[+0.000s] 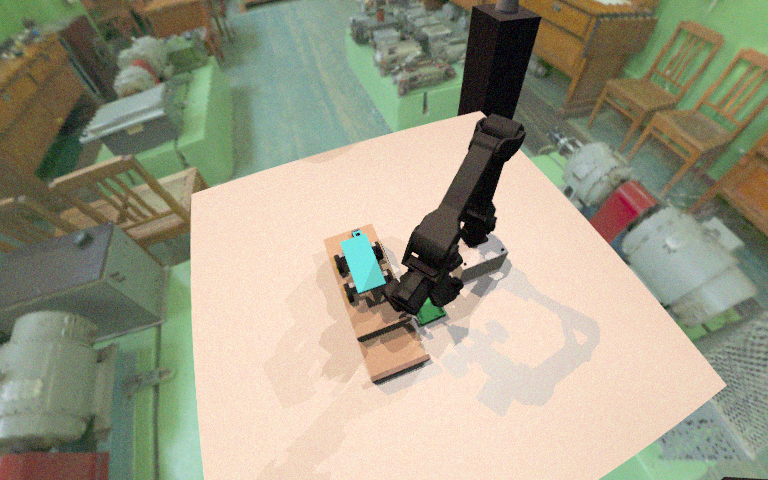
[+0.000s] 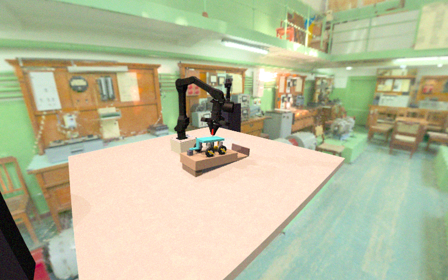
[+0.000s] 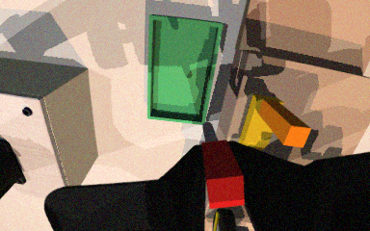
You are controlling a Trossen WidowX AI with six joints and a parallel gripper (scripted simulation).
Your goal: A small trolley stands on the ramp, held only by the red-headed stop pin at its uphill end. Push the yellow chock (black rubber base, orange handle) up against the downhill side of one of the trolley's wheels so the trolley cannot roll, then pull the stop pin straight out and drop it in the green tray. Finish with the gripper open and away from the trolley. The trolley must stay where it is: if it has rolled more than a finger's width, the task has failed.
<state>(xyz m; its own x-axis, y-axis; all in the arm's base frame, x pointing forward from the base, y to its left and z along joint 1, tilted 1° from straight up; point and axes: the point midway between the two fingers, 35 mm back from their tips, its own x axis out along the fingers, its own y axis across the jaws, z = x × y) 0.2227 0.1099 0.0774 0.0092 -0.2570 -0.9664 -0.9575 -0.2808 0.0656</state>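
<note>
Right now the stop pin is right at my gripper tip. From my gripper tip the other things lie so: trolley (10 cm ahead, 10 cm to the right, 2 cm below); green tray (3 cm behind, 14 cm below); yellow chock (5 cm ahead, 2 cm to the right, 5 cm below).
</note>
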